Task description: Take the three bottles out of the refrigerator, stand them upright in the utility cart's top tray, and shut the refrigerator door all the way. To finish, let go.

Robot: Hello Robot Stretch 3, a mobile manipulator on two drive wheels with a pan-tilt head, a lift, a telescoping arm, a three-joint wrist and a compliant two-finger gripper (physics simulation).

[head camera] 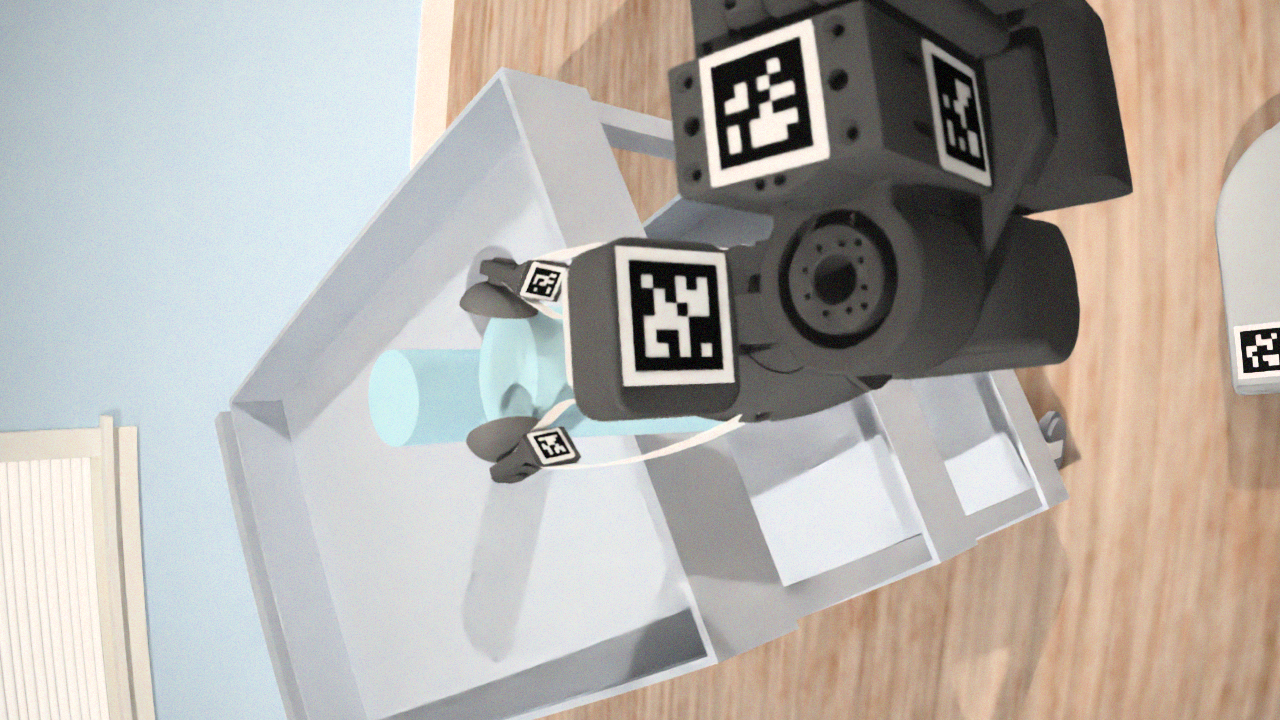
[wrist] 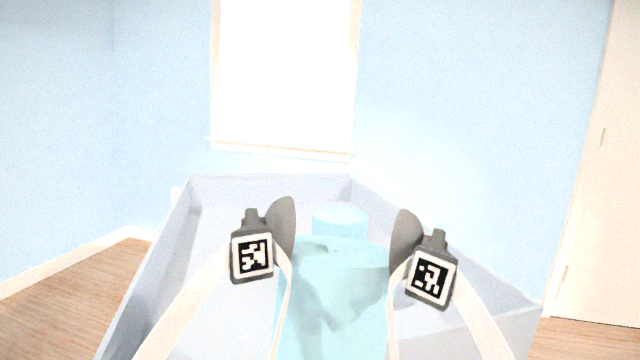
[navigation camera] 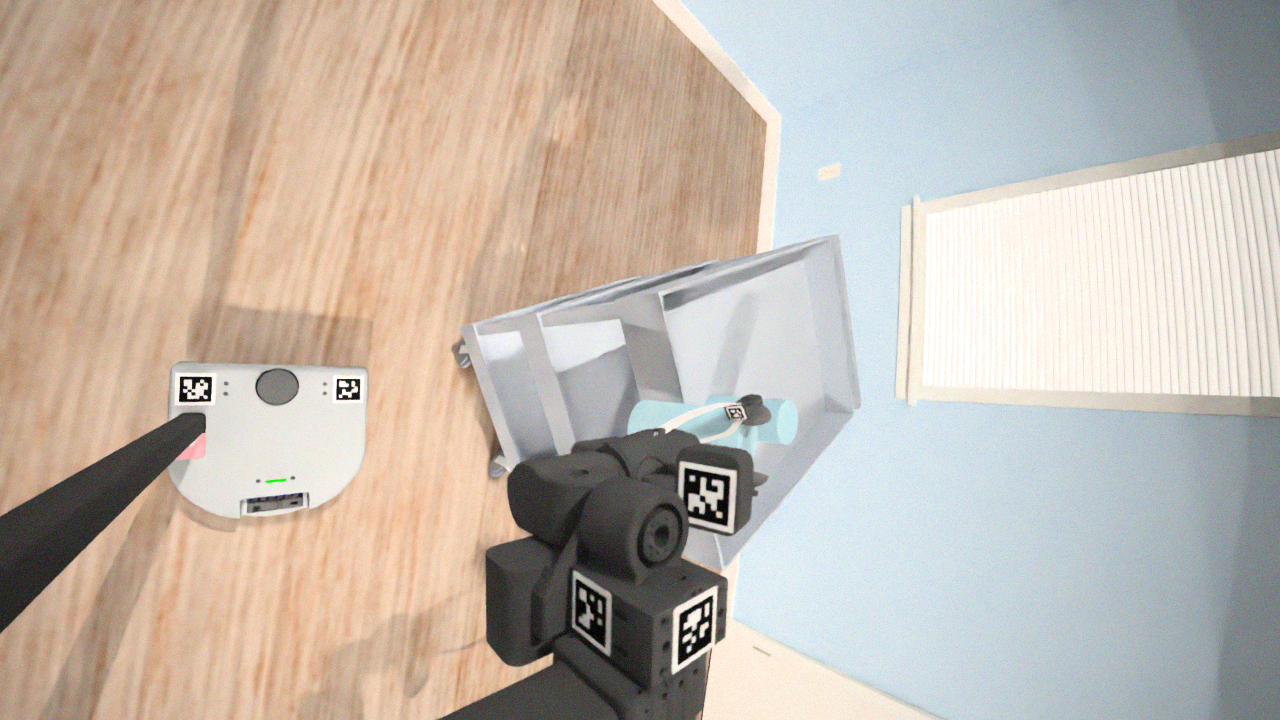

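Observation:
My gripper is shut on a light-blue bottle, gripped near its top and roughly upright, over the front part of the utility cart's top tray. Whether its base touches the tray cannot be told. A second light-blue bottle stands upright in the tray, just beyond the held one and partly hidden by it. The refrigerator, its door and a third bottle do not show in these views.
The cart's lower shelves lie below the tray. A blue wall with a window is behind the cart. My own base stands on the wood floor. A pale door is at the right.

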